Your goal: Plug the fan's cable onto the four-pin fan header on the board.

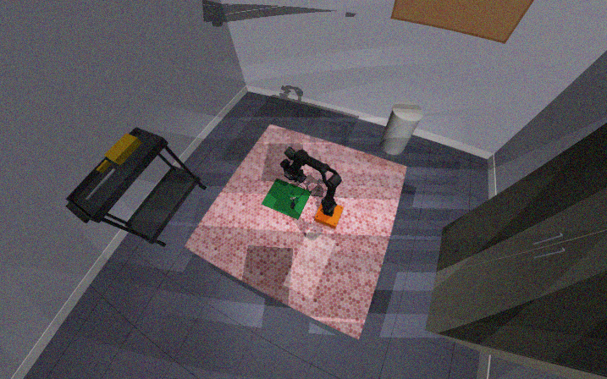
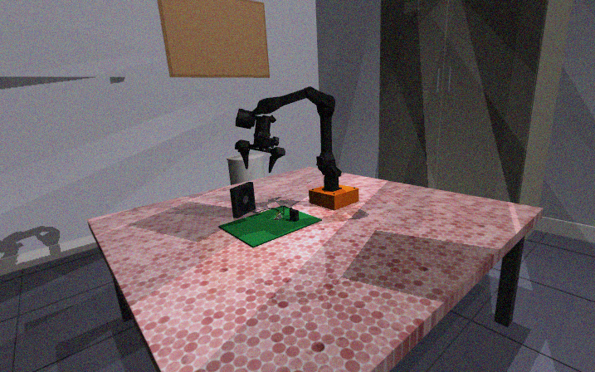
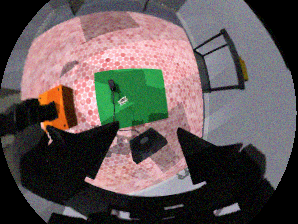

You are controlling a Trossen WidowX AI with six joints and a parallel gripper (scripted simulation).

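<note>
Right now the black plug is 170 mm below my gripper tip, 130 mm to the left of it and 50 mm behind it. The rest, counted from my gripper tip: pale header part: 180 mm below, 70 mm to the left, 30 mm behind; then black square fan: 130 mm below, 100 mm to the right; then green board: 200 mm below, 70 mm to the left, 20 mm ahead.
</note>
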